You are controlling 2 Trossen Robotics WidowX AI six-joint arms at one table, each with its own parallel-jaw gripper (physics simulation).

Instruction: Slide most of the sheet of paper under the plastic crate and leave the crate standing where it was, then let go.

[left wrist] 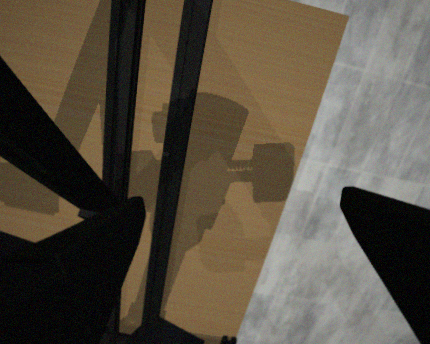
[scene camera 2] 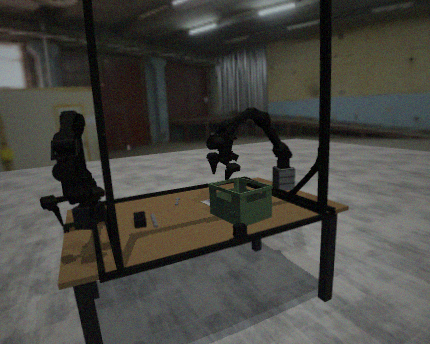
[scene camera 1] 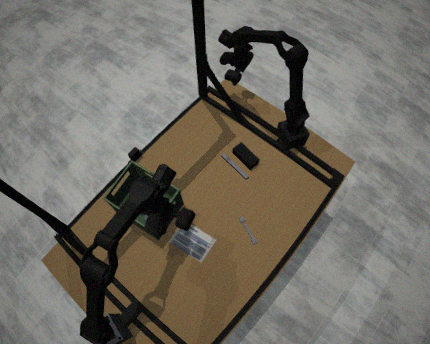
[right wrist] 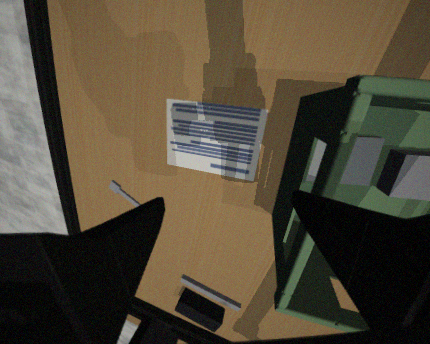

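Observation:
A white sheet of paper with blue lines (scene camera 1: 194, 243) (right wrist: 215, 140) lies flat on the table beside the green crate (scene camera 1: 145, 171) (scene camera 2: 255, 207) (right wrist: 295, 150). In the right wrist view a shadowed gap shows between its right edge and the crate. The crate stands upright with grey blocks inside. My right gripper (scene camera 2: 221, 175) (right wrist: 228, 200) is open and empty, above the table near the crate. In the right wrist view one finger overlaps the crate and the other appears left of it. My left gripper (left wrist: 241, 201) is open and empty, far from both, near the table's edge.
A black block (scene camera 1: 245, 155) (scene camera 2: 139, 219) (right wrist: 200, 307) and a grey bar (scene camera 1: 234, 166) (scene camera 2: 154, 220) (right wrist: 211, 292) lie side by side. A small wrench (scene camera 1: 248, 231) (right wrist: 124, 192) lies past the paper. Black frame rails line the table, with uprights at its corners.

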